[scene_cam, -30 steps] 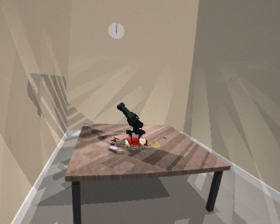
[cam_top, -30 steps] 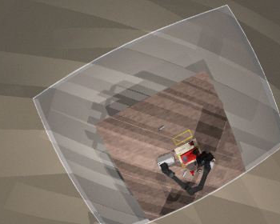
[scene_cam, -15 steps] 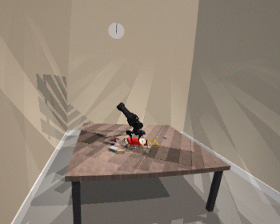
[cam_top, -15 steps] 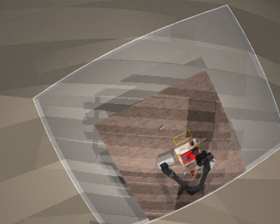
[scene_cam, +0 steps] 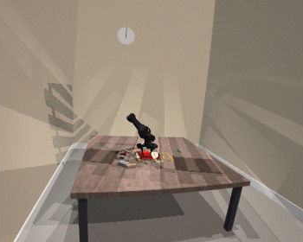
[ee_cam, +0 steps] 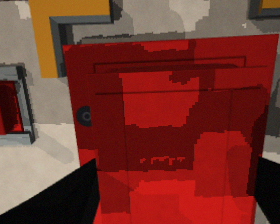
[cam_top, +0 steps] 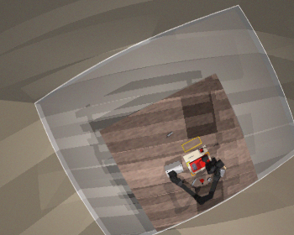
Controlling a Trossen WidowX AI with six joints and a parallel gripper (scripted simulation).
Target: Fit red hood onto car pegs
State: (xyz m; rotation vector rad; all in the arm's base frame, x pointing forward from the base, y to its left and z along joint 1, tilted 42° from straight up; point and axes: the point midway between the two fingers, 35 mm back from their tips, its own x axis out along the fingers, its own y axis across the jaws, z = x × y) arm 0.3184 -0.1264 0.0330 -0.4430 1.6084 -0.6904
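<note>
My gripper tip is right at the red hood. The rest, counted from my gripper tip: round piece: 220 mm to the right, 40 mm behind, 30 mm below.
</note>
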